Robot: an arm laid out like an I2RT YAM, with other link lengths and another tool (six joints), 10 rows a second.
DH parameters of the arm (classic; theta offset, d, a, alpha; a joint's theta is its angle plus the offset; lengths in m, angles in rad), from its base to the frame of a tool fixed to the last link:
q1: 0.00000 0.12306 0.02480 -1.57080
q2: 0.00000 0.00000 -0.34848 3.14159
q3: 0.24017 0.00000 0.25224 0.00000
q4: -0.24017 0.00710 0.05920 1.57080
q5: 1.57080 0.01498 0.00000 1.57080
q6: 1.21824 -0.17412 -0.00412 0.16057
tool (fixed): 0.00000 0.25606 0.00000 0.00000
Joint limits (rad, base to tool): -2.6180..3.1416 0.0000..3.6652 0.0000..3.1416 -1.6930..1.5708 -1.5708..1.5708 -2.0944..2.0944
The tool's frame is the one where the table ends.
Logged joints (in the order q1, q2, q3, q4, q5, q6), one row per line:
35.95, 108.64, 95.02, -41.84, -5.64, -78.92
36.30, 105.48, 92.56, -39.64, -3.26, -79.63
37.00, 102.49, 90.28, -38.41, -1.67, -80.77
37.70, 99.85, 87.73, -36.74, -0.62, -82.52
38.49, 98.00, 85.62, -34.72, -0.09, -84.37
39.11, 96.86, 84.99, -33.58, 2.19, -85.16
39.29, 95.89, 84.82, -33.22, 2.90, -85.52
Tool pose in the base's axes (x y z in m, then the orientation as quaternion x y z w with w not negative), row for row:
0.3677, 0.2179, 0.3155, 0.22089, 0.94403, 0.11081, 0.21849
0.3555, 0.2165, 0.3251, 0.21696, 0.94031, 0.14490, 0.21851
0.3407, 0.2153, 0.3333, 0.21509, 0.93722, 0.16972, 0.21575
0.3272, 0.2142, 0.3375, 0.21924, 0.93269, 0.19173, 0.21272
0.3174, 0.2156, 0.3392, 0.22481, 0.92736, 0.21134, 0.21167
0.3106, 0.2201, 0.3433, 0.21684, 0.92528, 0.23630, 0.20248
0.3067, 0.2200, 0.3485, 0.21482, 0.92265, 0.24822, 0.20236
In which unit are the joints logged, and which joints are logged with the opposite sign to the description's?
The joints are logged in degrees. Opposite sign: q5, q6.
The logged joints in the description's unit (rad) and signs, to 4 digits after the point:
0.6274, 1.8961, 1.6584, -0.7302, 0.0984, 1.3774
0.6336, 1.8410, 1.6155, -0.6918, 0.0569, 1.3898
0.6458, 1.7888, 1.5757, -0.6704, 0.0291, 1.4097
0.6580, 1.7427, 1.5312, -0.6412, 0.0108, 1.4402
0.6718, 1.7104, 1.4944, -0.6060, 0.0016, 1.4725
0.6826, 1.6905, 1.4834, -0.5861, -0.0382, 1.4863
0.6857, 1.6736, 1.4804, -0.5798, -0.0506, 1.4926

